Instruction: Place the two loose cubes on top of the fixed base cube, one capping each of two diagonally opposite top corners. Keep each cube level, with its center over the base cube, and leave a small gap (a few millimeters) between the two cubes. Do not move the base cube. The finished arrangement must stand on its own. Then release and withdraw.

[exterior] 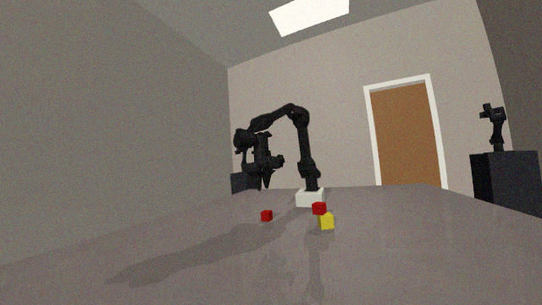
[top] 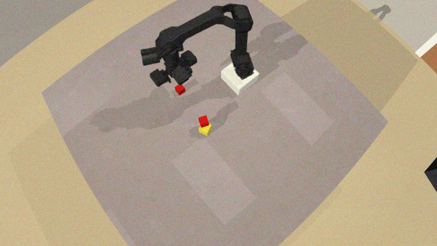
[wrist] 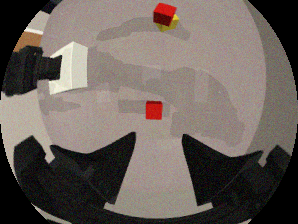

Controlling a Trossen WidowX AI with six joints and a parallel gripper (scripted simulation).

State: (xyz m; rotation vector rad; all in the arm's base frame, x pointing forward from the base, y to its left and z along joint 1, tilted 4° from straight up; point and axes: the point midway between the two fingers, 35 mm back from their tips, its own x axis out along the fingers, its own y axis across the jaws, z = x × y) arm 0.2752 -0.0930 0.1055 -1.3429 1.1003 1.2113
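My gripper tip is 22 cm to the right of the yellow cube, 10 cm above it and 1 cm past it.
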